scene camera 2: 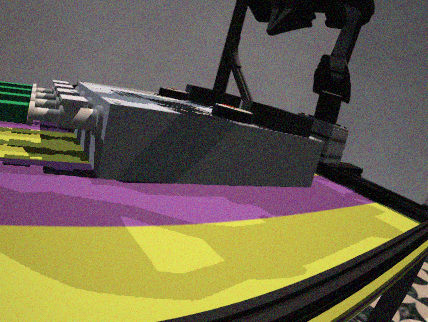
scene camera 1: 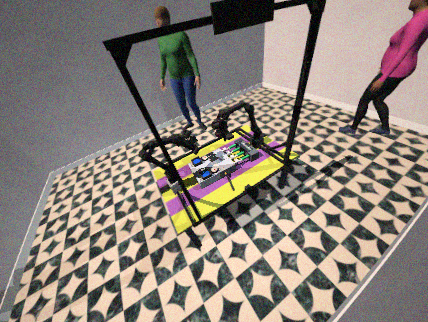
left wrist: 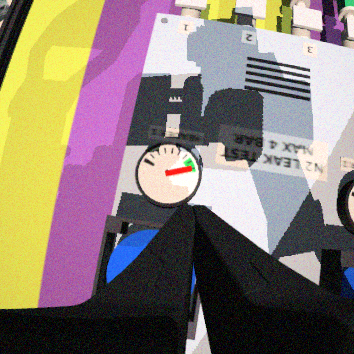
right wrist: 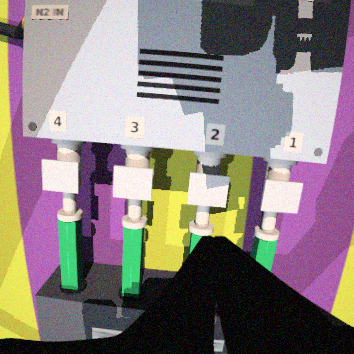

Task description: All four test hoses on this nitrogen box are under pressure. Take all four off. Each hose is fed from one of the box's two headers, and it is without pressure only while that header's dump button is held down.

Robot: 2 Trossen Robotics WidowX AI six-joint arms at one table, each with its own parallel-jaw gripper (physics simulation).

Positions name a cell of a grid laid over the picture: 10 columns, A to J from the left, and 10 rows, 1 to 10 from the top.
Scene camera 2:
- my left gripper: G2
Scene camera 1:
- grey nitrogen box: F5
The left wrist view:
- my left gripper: F7
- grey nitrogen box: H4
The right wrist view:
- my right gripper: F7
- grey nitrogen box: H3
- test hose: H7
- test hose: D7
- test hose: B7
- dark block: C9
